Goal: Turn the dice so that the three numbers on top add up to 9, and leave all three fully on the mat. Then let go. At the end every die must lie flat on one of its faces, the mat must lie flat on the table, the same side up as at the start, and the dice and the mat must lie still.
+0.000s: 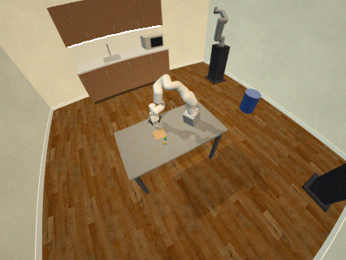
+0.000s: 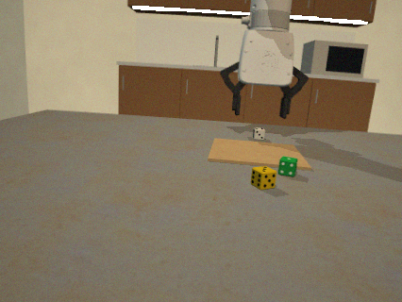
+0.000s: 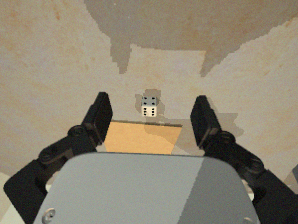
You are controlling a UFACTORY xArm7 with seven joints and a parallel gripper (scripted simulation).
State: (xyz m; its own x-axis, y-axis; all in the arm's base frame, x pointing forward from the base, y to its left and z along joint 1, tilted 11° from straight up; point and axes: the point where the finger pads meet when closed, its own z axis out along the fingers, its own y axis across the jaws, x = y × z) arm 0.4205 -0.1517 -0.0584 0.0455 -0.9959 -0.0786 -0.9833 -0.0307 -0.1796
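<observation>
Right now my hand is 30 mm to the right of the white die and 40 mm above it. Also, from my hand: tan mat 20 mm ahead, 150 mm to the left, 50 mm below; green die 20 mm behind, 250 mm to the left, 40 mm below; yellow die 20 mm ahead, 300 mm to the left, 40 mm below.
</observation>
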